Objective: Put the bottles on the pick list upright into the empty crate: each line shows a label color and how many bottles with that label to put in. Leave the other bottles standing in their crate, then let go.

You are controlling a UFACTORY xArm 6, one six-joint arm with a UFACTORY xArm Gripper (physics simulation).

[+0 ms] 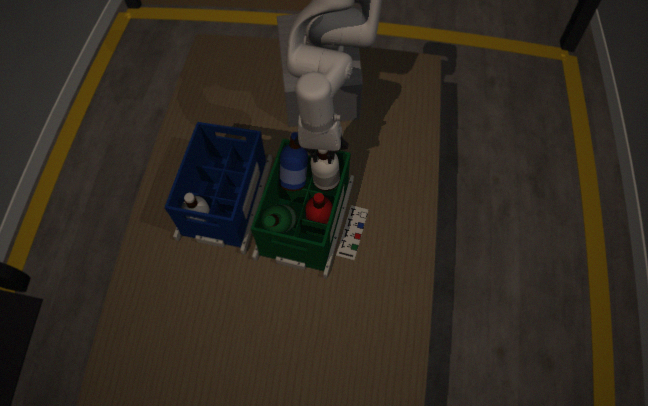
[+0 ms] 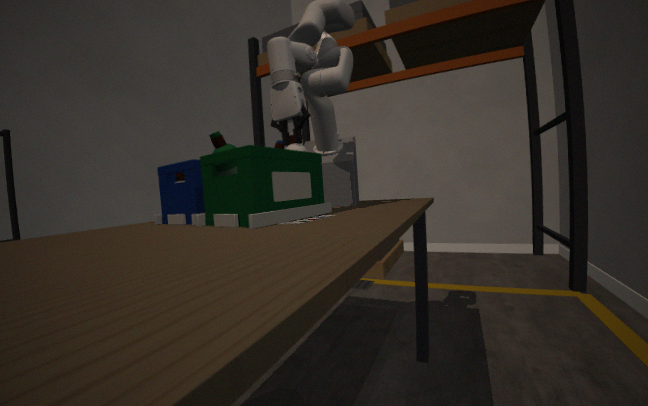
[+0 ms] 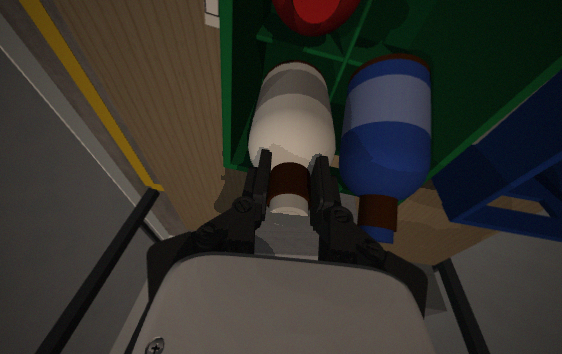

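Pixels of known places: gripper, fingertip midpoint: [image 1: 323, 158] [image 2: 293, 144] [image 3: 291, 167]; arm's base, origin of the base link: [image 2: 328, 148].
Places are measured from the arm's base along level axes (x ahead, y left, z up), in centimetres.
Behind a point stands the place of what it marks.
My gripper [image 1: 324, 159] @(x 35.7, y 6.0, z -3.1 cm) [image 2: 291, 140] @(x 35.7, y 6.0, z -3.1 cm) [image 3: 291, 167] @(x 35.7, y 6.0, z -3.1 cm) is shut on the neck of a white bottle [image 1: 325, 175] @(x 38.4, y 7.0, z -6.8 cm) [image 3: 292, 115] @(x 38.4, y 6.5, z -5.5 cm). That bottle is in the back right part of the green crate [image 1: 290, 251] @(x 57.2, y 0.7, z -15.1 cm) [image 2: 297, 162] @(x 42.4, y 11.3, z -9.3 cm) [image 3: 227, 100] @(x 38.4, y 11.3, z -6.2 cm), its shoulder near rim height; its base contact is hidden. A blue bottle [image 1: 293, 167] @(x 37.5, y -1.5, z -6.4 cm) [image 3: 387, 145] @(x 37.0, y -0.8, z -5.5 cm) is beside it on the left. A red bottle [image 1: 320, 211] @(x 46.6, y 6.9, z -11.3 cm) [image 3: 314, 12] @(x 43.8, y 6.1, z -7.4 cm) is in front of it. A green bottle [image 1: 282, 217] @(x 53.1, y -1.3, z -4.1 cm) [image 2: 218, 141] @(x 55.7, y -2.4, z -3.3 cm) leans at the front left. Another white bottle [image 1: 197, 206] @(x 50.1, y -25.4, z -11.1 cm) is in the front left compartment of the blue crate [image 1: 212, 227] @(x 54.5, y -20.6, z -13.3 cm) [image 2: 187, 200] @(x 54.7, y -17.7, z -17.0 cm) [image 3: 462, 185] @(x 30.8, y -12.6, z -8.9 cm).
The pick list [image 1: 353, 232] @(x 45.8, y 15.9, z -23.6 cm) [image 2: 307, 219] @(x 46.8, y 15.7, z -23.5 cm) [image 3: 212, 10] @(x 39.6, y 18.0, z -23.5 cm) lies right of the green crate, with white, blue, red and green squares; its counts are too small to read. Pale rails [image 1: 340, 227] @(x 45.9, y 12.2, z -21.2 cm) [image 2: 290, 215] @(x 48.1, y 11.8, z -22.4 cm) edge the crates. The blue crate's dividers stand left of the green crate.
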